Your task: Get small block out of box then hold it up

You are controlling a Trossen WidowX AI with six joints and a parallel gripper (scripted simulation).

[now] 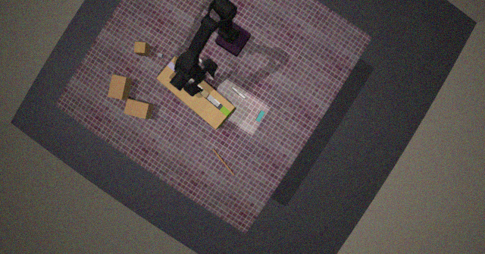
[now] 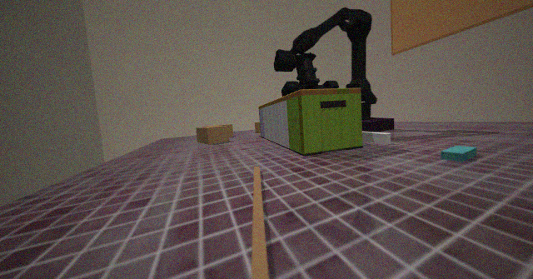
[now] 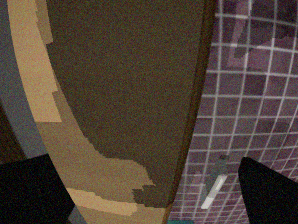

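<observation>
The tan block lies 50 mm ahead of my gripper tip and 10 mm to the left of it. Also, from my gripper tip: long box 30 mm ahead, 20 mm to the right, 20 mm below; thin wooden stick 320 mm ahead, 260 mm to the left, 80 mm below.
</observation>
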